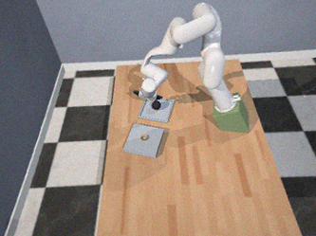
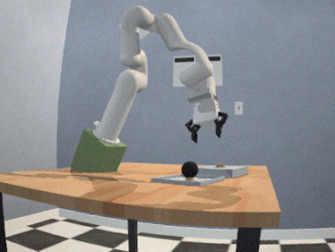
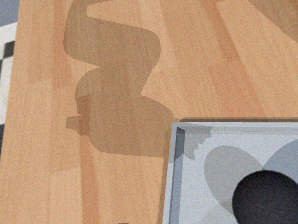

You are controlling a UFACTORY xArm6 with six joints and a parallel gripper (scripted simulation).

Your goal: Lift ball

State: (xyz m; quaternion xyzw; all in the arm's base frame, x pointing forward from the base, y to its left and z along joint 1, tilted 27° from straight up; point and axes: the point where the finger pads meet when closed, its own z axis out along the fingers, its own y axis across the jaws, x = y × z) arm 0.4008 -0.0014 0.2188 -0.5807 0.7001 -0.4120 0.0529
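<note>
Right now the black ball is 12 cm below my hand, 5 cm to the right of it and 4 cm behind it. Round my hand: shallow grey tray 15 cm below, 5 cm to the right, 4 cm behind.
</note>
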